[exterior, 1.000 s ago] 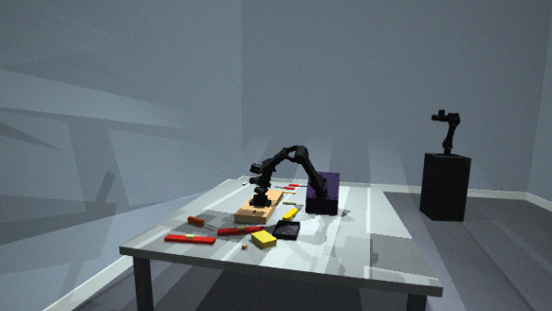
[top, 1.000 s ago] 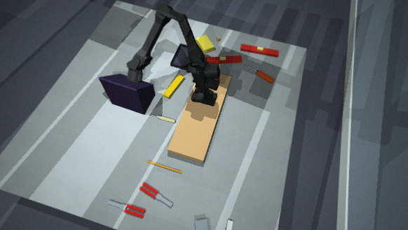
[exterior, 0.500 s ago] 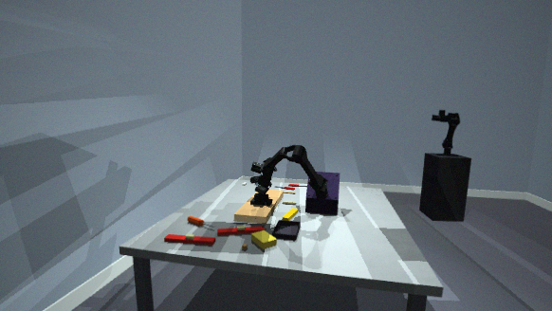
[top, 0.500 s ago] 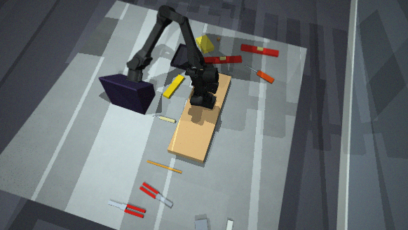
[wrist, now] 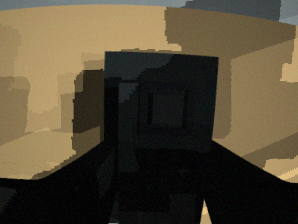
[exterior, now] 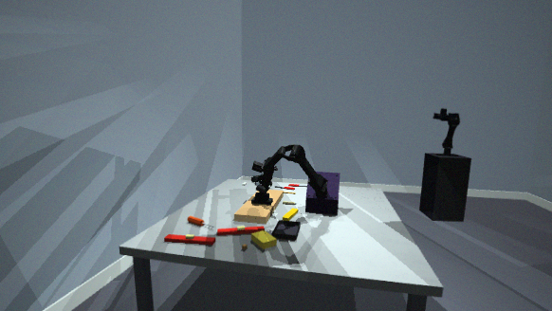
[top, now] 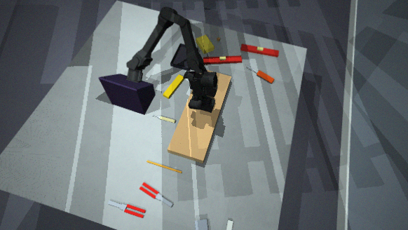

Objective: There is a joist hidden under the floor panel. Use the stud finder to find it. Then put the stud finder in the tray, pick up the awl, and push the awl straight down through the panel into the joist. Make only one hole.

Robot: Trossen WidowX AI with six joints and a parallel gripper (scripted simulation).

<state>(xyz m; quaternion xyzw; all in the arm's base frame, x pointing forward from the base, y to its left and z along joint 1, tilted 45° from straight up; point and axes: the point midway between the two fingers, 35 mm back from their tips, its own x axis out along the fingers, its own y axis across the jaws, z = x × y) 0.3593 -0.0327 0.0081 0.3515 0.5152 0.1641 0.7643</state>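
Now: the tray 320 mm to the left of my gripper tip, 180 mm behind it and 50 mm below it. Round my gripper tip: awl (200 mm behind, 100 mm to the right, 60 mm below); stud finder (20 mm above, 10 mm ahead); yellow bar (190 mm behind, 100 mm to the left, 60 mm below).
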